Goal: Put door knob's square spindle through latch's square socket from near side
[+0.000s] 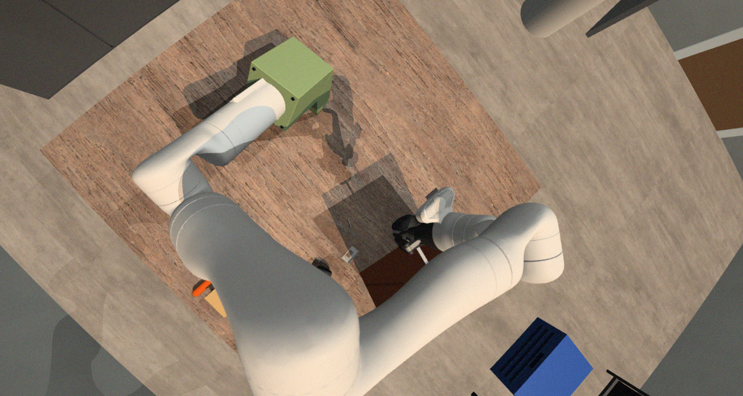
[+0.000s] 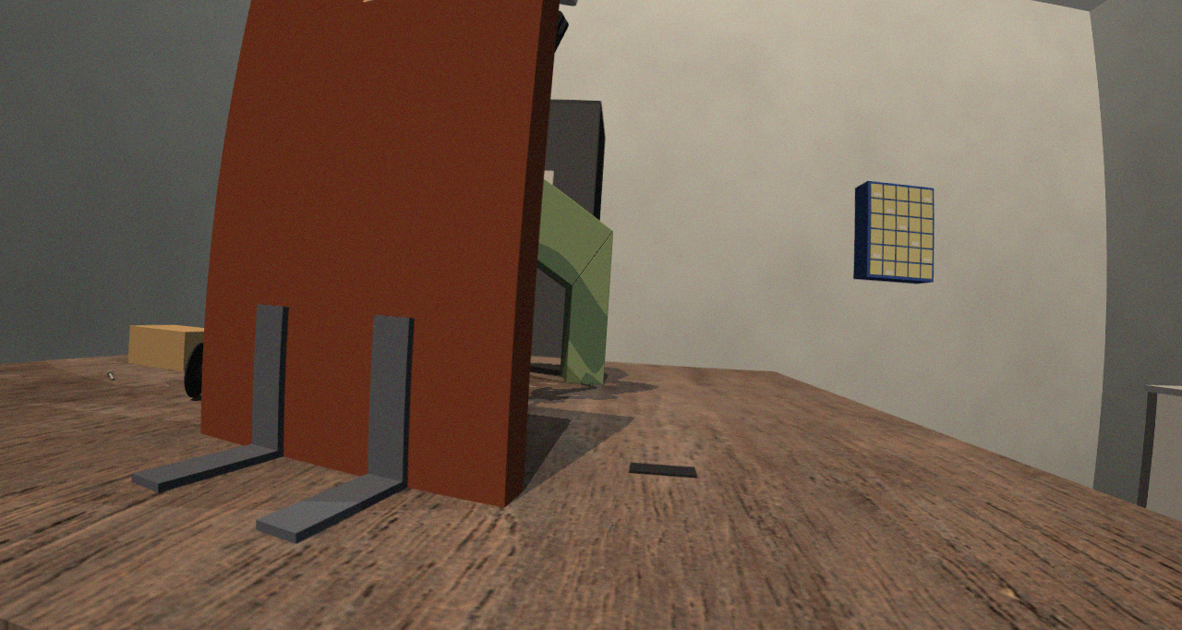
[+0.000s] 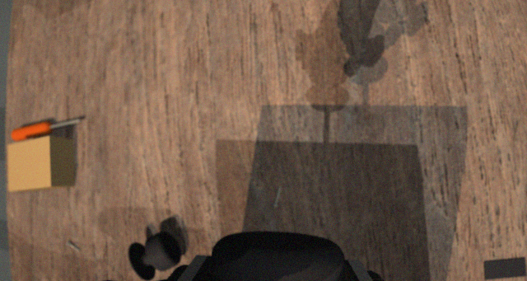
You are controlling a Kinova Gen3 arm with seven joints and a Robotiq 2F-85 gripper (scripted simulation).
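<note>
Now: hand 18 cm short of the latch socket, 4 cm to the left of it and 2 cm below it. From my hand the other things lie so: tan box: 55 cm to the right, 36 cm below, 12 cm behind; then dark flat strip: 39 cm below, 21 cm to the left, 10 cm ahead.
</note>
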